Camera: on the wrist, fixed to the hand. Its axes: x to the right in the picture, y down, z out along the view.
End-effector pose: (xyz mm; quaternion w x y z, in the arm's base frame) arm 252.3 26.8 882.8 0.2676 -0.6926 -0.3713 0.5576
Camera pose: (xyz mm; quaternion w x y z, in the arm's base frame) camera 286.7 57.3 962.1 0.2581 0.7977 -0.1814 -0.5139
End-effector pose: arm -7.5 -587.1 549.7 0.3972 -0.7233 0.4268 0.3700
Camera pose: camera 62.8 -605.9 605.4 0.0714 0.2633 -0.7879 -0.5520
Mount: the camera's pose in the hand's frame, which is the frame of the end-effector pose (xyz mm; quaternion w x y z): -17.2 -72.5 -53.4 0.7026 -0.1003 0.0416 0.7032
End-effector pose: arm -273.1 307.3 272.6 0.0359 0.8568 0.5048 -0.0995
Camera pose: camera -337.3 336.6 331.2 0.1601 0.9575 -0.2364 0.0416
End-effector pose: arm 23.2 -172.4 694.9 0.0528 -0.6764 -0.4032 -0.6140
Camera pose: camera -61.8 -162.4 662.0 0.4178 -0.7386 0.2562 -0.4629
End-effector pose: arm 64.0 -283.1 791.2 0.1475 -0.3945 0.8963 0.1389
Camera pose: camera 121.1 -338.3 837.0 0.0709 -0.3325 -0.8994 -0.2748
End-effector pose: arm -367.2 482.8 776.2 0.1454 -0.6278 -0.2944 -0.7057
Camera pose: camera -448.7 504.9 740.5 0.5477 -0.6334 0.3115 -0.4493
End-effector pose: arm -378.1 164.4 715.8 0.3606 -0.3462 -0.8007 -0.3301
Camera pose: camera -408.3 78.1 709.6 0.4841 -0.8288 -0.2710 -0.0731
